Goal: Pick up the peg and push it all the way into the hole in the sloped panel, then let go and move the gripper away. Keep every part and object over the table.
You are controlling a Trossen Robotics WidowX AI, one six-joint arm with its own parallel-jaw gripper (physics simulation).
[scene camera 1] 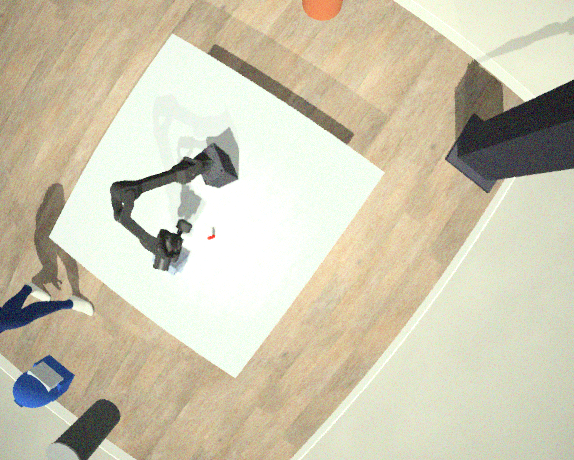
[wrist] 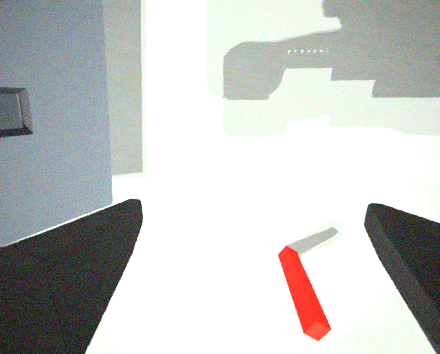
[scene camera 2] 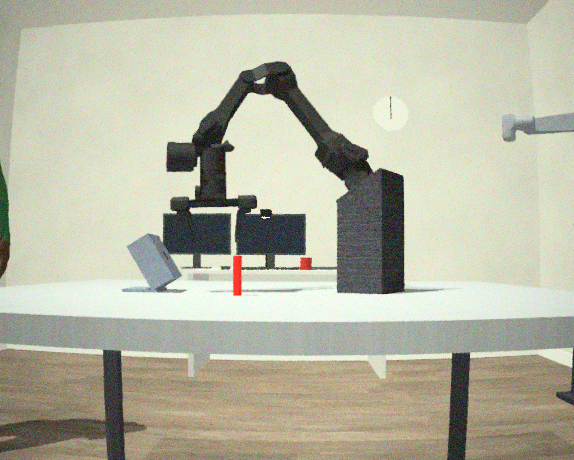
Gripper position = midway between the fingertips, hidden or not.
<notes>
In view: my gripper (scene camera 2: 214, 243).
My gripper shows as well in the wrist view (wrist: 252, 211).
</notes>
